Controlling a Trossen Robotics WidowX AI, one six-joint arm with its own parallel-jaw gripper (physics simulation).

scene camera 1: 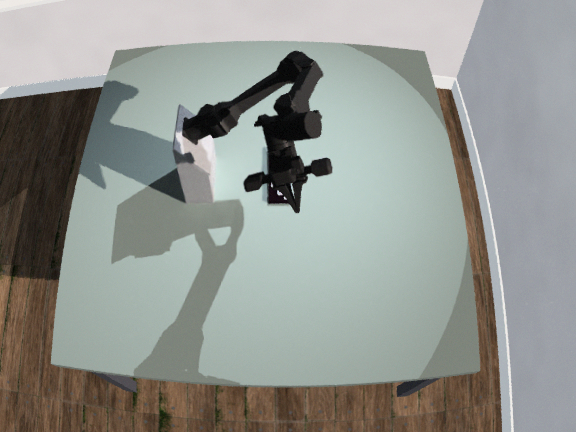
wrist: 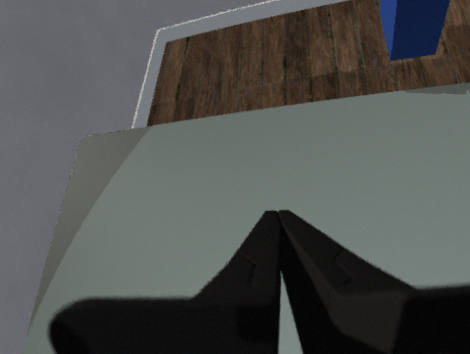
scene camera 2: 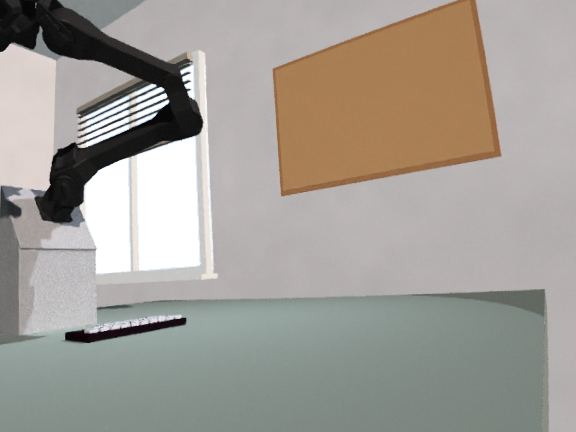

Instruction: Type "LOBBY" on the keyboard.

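Pixels of known places: gripper, fingertip midpoint: (scene camera 1: 297,212) (wrist: 276,222); arm's base at its link origin: (scene camera 1: 190,131) (scene camera 2: 53,209).
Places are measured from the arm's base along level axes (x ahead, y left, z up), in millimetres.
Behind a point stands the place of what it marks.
Note:
A dark keyboard (scene camera 1: 274,199) @[x 231, y -98, z -231 mm] (scene camera 2: 138,330) @[x 284, y -19, z -238 mm] with white keys lies on the green table (scene camera 1: 320,300) @[x 342, y -416, z -244 mm] (scene camera 2: 325,370) @[x 678, y -151, z -244 mm] (wrist: 210,165) @[x 463, y -565, z -244 mm]. In scene camera 1 the arm covers most of it and its near end shows; the letters cannot be read in any view. My gripper (scene camera 1: 297,210) @[x 268, y -334, z 124 mm] (wrist: 276,222) @[x 268, y -334, z 124 mm] is shut, its fingertips together with nothing between them. It is raised high above the table, over the near end of the keyboard as seen in scene camera 1. The gripper does not show in scene camera 2, and the keyboard does not show in the wrist view.
A pale grey angular block (scene camera 1: 197,177) @[x 15, y -93, z -98 mm] (scene camera 2: 59,290) @[x 52, y -17, z -169 mm] carries the arm's base, left of the keyboard in scene camera 1. A wall with a brown board (scene camera 2: 385,100) and a window (scene camera 2: 167,210) stands behind. A blue object (wrist: 417,30) is beyond the table edge in the wrist view.

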